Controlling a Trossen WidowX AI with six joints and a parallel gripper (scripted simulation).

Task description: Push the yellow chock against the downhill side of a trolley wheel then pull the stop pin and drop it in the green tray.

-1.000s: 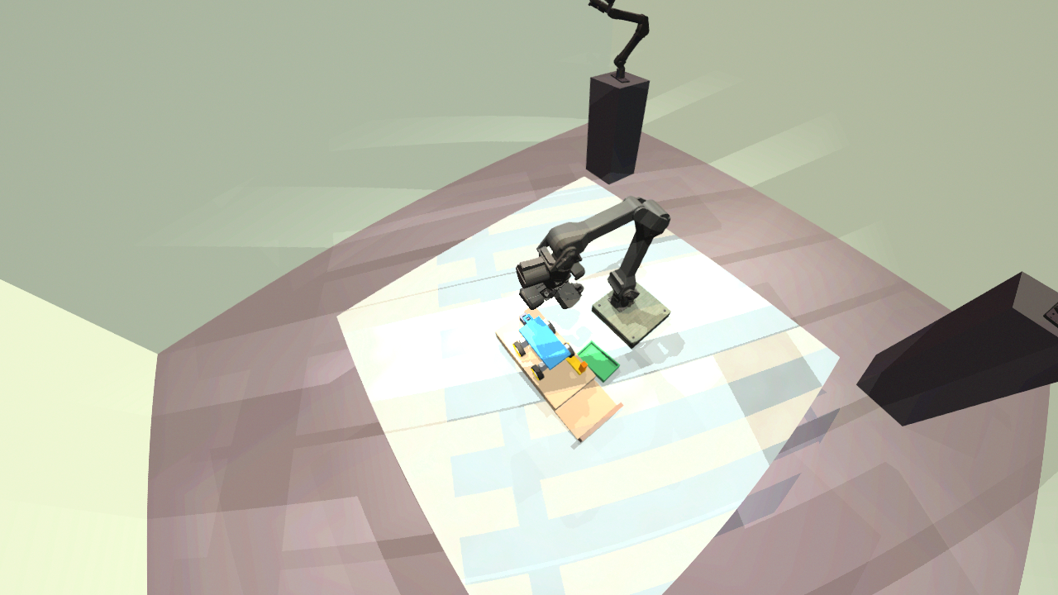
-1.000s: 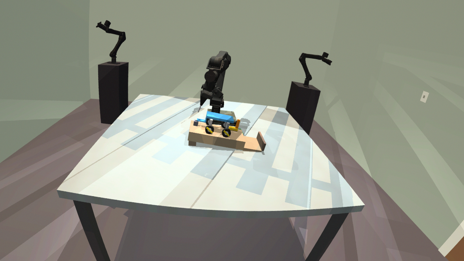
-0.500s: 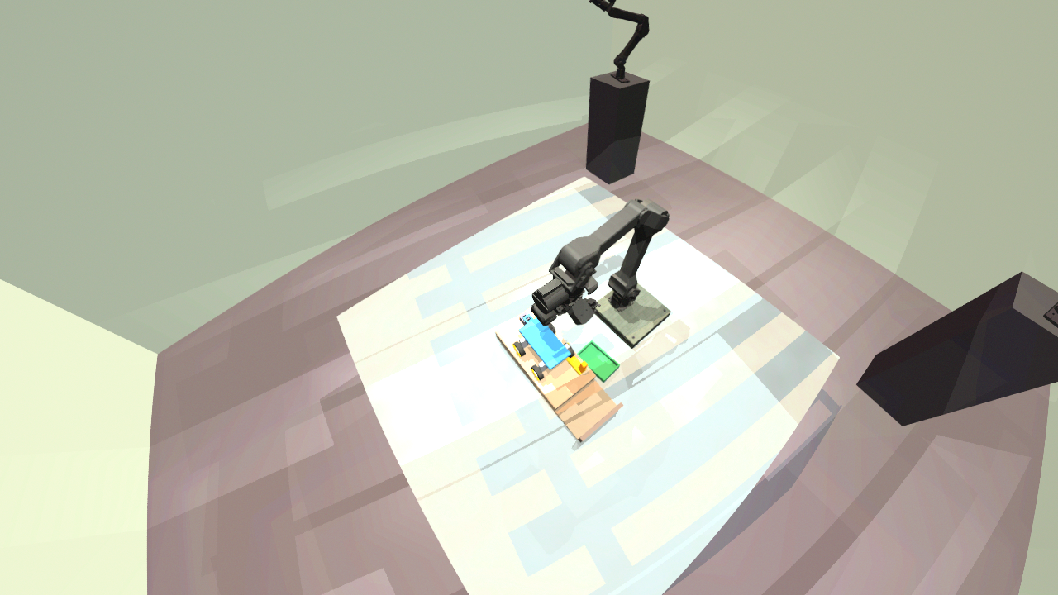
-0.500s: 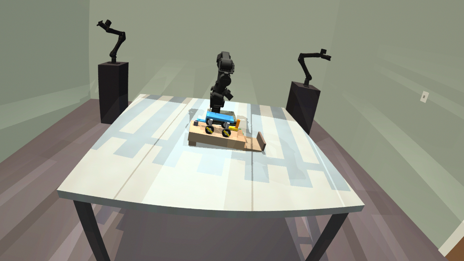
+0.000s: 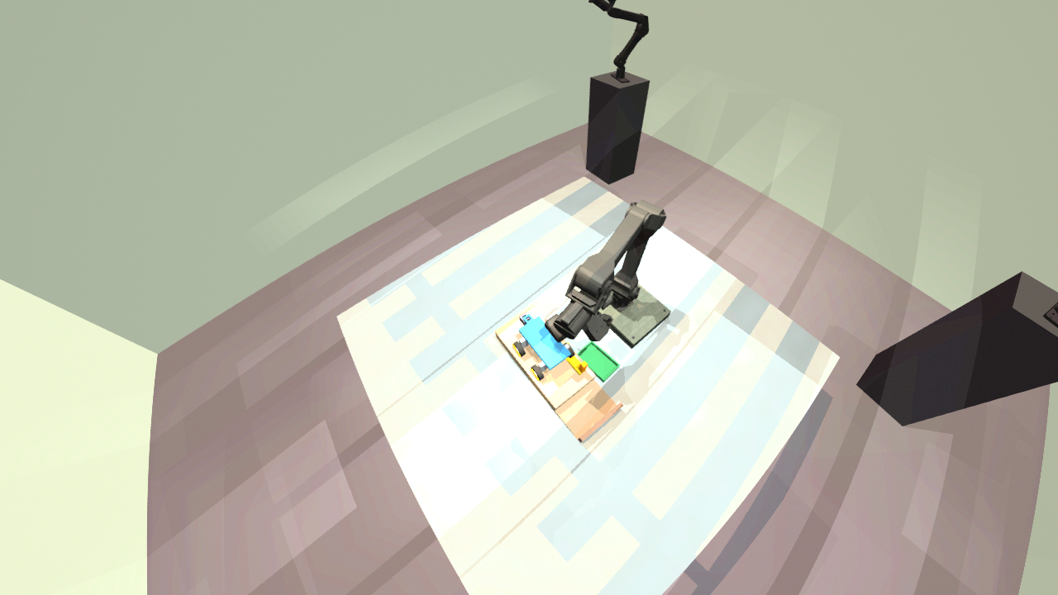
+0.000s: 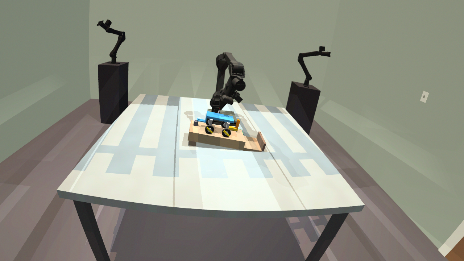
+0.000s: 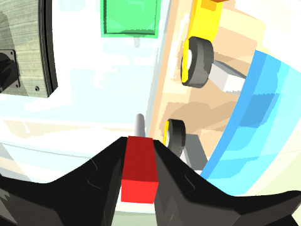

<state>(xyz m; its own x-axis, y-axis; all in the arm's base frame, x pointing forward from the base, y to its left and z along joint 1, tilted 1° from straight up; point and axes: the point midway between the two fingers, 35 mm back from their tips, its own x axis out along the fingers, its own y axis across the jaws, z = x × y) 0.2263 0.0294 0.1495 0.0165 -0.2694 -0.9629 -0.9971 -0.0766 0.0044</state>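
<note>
Now: the green tray 3 cm behind my gripper tip, 9 cm to the left of it and 16 cm below it. Round my gripper tip: yellow chock (4 cm ahead, 8 cm to the left, 7 cm below); then red-headed stop pin (right at my gripper tip); then blue trolley (10 cm ahead, 5 cm below).
</note>
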